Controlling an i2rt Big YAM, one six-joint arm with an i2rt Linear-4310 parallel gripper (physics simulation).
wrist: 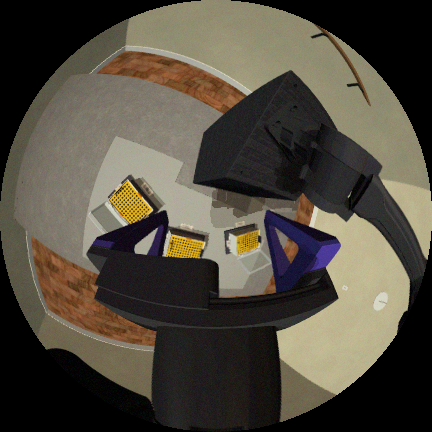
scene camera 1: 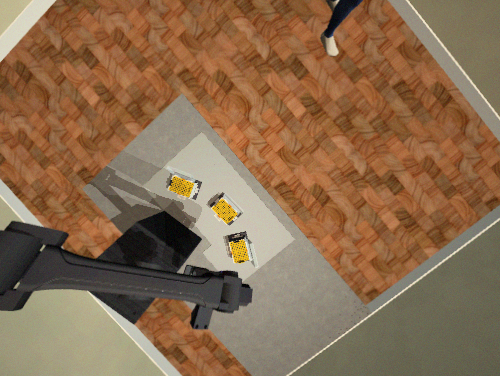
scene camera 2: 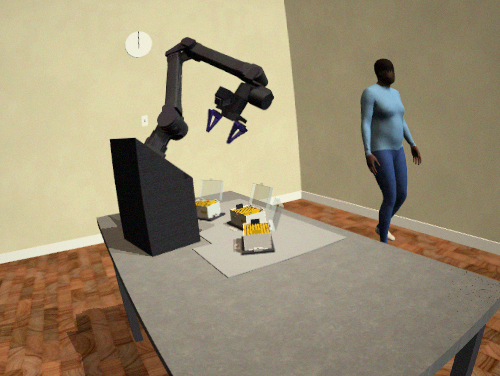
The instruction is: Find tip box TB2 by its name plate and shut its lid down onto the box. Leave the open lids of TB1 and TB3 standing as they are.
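Places are measured from the arm's base along level axes (x ahead, y left, z up), in millimetres.
Pixels of known places: gripper, between the fingertips: (wrist: 215,215) (scene camera 1: 198,273) (scene camera 2: 217,137); arm's base, origin of its link: (wrist: 291,132) (scene camera 2: 150,154).
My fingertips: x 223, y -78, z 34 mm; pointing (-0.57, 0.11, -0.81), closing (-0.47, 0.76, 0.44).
Observation:
For each thing: its top centre in the pictures, then the offset to it from my fingertips. Level surfaces: height alone.
- middle box, centre of its top: (wrist: 186,251) (scene camera 2: 246,206) (scene camera 1: 224,211) dx +123, dy +116, dz -285 mm
- third box, centre of its top: (wrist: 128,204) (scene camera 2: 255,224) (scene camera 1: 238,252) dx +73, dy -104, dz -285 mm
- pale mat, height of its surface: dz -359 mm
- grey table, height of its surface: dz -362 mm
Three tip boxes with yellow tip racks stand with clear lids open. Their name plates are too small to read, so I cannot tell which is TB2. One box (scene camera 1: 181,186) (scene camera 2: 207,209) (wrist: 246,242) is nearest the back wall in scene camera 2, its lid (scene camera 2: 211,190) (wrist: 255,261) upright. The middle box (scene camera 1: 225,210) (scene camera 2: 246,215) (wrist: 185,246) has its lid (scene camera 2: 262,194) up; my gripper body hides that lid in the wrist view. The third box (scene camera 1: 240,250) (scene camera 2: 257,237) (wrist: 131,201) has its lid (scene camera 2: 276,215) (wrist: 106,220) up. My gripper (scene camera 2: 219,136) (wrist: 215,215) is open and empty, high above the boxes.
The boxes stand on a pale mat (scene camera 1: 202,150) (scene camera 2: 310,240) (wrist: 120,155) on the grey table (scene camera 1: 300,310) (scene camera 2: 300,310) (wrist: 60,125). A black pedestal (scene camera 1: 150,240) (scene camera 2: 165,210) (wrist: 245,140) carries the arm beside the mat. A person (scene camera 2: 387,120) stands beyond the table.

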